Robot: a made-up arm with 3 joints. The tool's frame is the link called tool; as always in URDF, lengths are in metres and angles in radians. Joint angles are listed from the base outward.
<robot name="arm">
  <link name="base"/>
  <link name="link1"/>
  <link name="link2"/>
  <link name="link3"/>
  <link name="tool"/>
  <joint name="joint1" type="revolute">
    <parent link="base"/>
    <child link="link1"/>
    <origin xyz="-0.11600 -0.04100 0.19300" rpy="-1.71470 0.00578 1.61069"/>
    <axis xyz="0 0 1"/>
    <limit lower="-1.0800" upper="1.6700"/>
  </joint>
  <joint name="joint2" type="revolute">
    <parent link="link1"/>
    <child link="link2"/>
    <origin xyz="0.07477 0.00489 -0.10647" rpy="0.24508 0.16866 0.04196"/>
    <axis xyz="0 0 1"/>
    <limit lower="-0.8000" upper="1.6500"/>
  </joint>
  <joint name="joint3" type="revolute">
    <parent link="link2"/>
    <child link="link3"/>
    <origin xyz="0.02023 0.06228 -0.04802" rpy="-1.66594 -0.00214 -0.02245"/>
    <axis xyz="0 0 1"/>
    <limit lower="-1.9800" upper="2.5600"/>
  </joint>
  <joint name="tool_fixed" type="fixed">
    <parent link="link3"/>
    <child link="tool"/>
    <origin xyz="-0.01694 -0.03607 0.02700" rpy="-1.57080 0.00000 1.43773"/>
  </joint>
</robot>
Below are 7 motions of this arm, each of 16 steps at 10 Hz.
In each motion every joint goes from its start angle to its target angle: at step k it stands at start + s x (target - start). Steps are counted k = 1, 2, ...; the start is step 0. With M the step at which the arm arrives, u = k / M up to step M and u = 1 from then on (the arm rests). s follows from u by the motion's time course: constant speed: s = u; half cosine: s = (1 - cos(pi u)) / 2; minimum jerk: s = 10 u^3 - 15 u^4 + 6 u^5.
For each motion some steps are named. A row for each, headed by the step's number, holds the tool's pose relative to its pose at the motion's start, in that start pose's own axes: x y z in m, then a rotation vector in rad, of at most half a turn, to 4 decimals.
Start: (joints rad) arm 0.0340 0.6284 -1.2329
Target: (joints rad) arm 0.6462 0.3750 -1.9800
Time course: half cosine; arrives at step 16
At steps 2, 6, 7, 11, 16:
2: -0.0002 -0.0012 0.0014 -0.0026 0.0229 -0.0130
6: -0.0018 -0.0095 0.0112 -0.0119 0.1853 -0.1068
7: -0.0026 -0.0125 0.0145 -0.0114 0.2414 -0.1398
11: -0.0065 -0.0242 0.0278 0.0094 0.4651 -0.2731
16: -0.0096 -0.0312 0.0352 0.0365 0.5963 -0.3518

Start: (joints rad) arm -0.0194 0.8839 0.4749
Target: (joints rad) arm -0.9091 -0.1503 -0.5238
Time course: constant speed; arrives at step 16
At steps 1, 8, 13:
1: -0.0023 0.0055 -0.0050 0.1143 0.0670 -0.0327
8: -0.0124 0.0565 -0.0262 0.9573 0.5046 -0.0877
13: -0.0112 0.1023 -0.0233 1.5862 0.7186 0.0648

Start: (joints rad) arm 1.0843 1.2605 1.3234
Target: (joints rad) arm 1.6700 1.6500 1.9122
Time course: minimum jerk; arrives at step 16
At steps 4, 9, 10, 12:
4: 0.0046 -0.0065 -0.0004 -0.0442 -0.0656 0.0894
9: 0.0356 -0.0311 0.0019 -0.1897 -0.3742 0.5666
10: 0.0435 -0.0341 0.0032 -0.2044 -0.4338 0.6743
12: 0.0565 -0.0369 0.0056 -0.2157 -0.5219 0.8482

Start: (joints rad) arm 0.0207 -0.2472 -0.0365
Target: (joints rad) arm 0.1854 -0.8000 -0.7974
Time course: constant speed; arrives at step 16
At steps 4, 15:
4: 0.0057 -0.0029 -0.0008 0.0918 0.1737 0.0353
15: 0.0278 -0.0100 -0.0058 0.3015 0.6511 0.2246

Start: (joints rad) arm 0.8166 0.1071 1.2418
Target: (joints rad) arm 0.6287 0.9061 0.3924
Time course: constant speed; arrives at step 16
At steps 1, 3, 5, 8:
1: 0.0036 -0.0008 0.0041 -0.0195 0.0598 0.0330
3: 0.0116 -0.0017 0.0122 -0.0633 0.1793 0.0960
5: 0.0202 -0.0015 0.0200 -0.1134 0.2987 0.1549
8: 0.0342 0.0011 0.0308 -0.2002 0.4767 0.2351

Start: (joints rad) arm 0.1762 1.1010 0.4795
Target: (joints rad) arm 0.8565 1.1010 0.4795
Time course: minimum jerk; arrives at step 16
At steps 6, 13, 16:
6: 0.0030 -0.0102 0.0057 -0.1805 -0.0316 0.0386
13: 0.0109 -0.0291 0.0270 -0.6237 -0.1093 0.1333
16: 0.0114 -0.0301 0.0288 -0.6557 -0.1149 0.1401

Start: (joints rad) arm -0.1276 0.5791 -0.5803
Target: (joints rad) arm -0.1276 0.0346 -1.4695
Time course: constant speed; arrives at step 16
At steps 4, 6, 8, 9, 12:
4: 0.0117 -0.0017 -0.0015 0.0920 0.2090 0.0999
6: 0.0182 -0.0022 -0.0025 0.1297 0.3129 0.1576
8: 0.0251 -0.0023 -0.0038 0.1615 0.4160 0.2201
9: 0.0287 -0.0021 -0.0046 0.1751 0.4672 0.2531
12: 0.0398 -0.0009 -0.0071 0.2060 0.6188 0.3582

